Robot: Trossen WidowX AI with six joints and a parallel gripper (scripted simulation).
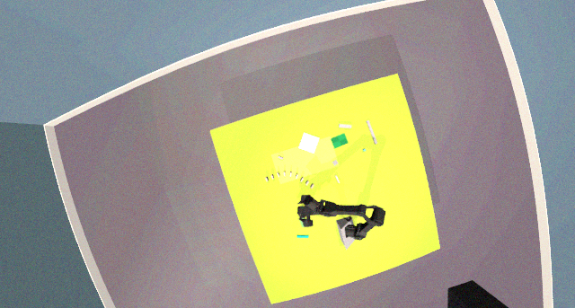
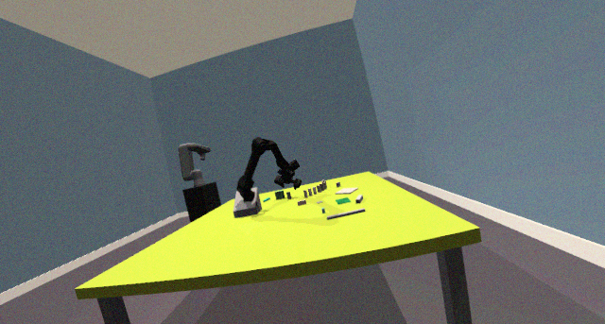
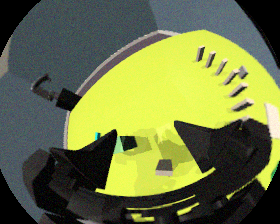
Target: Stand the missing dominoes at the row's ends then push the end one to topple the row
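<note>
The green block is 8 cm behind my gripper tip, 3 cm below it and 2 cm to the right of it. Round my gripper tip: green tile 38 cm ahead, 33 cm to the right, 6 cm below; then white square tile 40 cm ahead, 14 cm to the right, 6 cm below; then cyan bar 20 cm behind, 5 cm below.
</note>
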